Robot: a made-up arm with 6 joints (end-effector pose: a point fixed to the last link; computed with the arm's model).
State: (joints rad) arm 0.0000 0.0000 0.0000 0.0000 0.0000 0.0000
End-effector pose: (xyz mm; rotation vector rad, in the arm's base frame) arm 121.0 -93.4 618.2 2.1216 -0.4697 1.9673
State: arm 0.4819 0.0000 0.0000 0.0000 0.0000 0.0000
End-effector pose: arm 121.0 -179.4 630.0 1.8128 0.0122 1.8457
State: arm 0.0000 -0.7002 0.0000 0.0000 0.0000 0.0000
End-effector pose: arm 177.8 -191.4 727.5 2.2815 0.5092 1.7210
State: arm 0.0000 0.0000 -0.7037 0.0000 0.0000 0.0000
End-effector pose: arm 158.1 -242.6 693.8 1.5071 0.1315 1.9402
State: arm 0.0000 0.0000 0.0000 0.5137 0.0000 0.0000
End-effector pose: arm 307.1 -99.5 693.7 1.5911 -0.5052 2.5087
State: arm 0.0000 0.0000 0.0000 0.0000 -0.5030 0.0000
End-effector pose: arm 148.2 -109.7 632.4 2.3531 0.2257 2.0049
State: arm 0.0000 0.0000 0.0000 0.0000 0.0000 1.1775
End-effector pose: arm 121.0 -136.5 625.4 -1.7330 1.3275 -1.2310
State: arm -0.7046 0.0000 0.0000 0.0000 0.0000 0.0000
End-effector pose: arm 121.0 19.2 673.7 -2.0452 1.0915 -1.6420
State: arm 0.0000 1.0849 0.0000 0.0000 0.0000 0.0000
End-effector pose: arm 195.2 124.1 560.6 1.3919 -1.8897 1.9060
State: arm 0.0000 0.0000 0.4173 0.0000 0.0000 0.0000
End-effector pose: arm 93.4 5.2 628.9 -2.3403 0.8466 -1.7870
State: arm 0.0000 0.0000 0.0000 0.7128 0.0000 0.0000
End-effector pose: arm 365.1 -100.5 746.8 1.3489 -0.5108 2.6847
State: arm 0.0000 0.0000 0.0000 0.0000 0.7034 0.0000
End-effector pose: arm 103.9 -51.4 602.1 1.6406 -1.2901 1.7411
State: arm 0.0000 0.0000 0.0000 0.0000 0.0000 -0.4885
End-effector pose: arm 121.0 -83.1 602.3 1.8083 0.0182 1.8436
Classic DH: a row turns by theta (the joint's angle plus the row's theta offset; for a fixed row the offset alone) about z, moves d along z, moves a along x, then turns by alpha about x. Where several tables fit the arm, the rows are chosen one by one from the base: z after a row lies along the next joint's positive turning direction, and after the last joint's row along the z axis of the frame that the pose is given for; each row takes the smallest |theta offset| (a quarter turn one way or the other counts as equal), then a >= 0, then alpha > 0; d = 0 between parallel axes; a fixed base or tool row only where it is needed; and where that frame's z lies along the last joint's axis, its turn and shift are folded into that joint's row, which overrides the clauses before.
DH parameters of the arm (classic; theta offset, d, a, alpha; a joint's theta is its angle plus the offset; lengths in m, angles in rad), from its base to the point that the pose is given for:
base (fixed): -1.5708 0.7991 0.1125 1.5708
joint 1: 0.5251 -0.2948 -0.137 2.2441
joint 2: -0.233 -0.1125 0.1074 1.088
joint 3: -0.9596 -0.1703 0.1464 -1.882
joint 4: -1.2593 -0.111 -0.0496 1.4057
joint 5: 1.4592 0.4534 0.0669 1.2133
joint 6: -1.1109 0.0136 0.0217 -0.3834
tool (fixed): -0.1562 -0.0878 0 0

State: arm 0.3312 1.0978 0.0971 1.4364 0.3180 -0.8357
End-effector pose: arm 248.9 -261.3 933.3 -0.5098 -1.3339 1.5812
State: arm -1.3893 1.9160 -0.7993 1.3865 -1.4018 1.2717
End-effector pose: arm -34.7 -238.8 743.8 -1.5655 2.3380 -1.0003
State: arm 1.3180 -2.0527 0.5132 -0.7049 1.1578 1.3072
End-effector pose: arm 201.0 316.5 889.4 0.7808 0.3144 1.0591
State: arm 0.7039 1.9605 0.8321 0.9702 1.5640 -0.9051
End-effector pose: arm 243.4 -189.9 813.1 0.1584 2.5011 -0.1183
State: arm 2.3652 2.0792 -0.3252 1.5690 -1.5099 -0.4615
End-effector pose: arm -117.7 -93.2 866.5 -1.6089 0.7290 0.5613
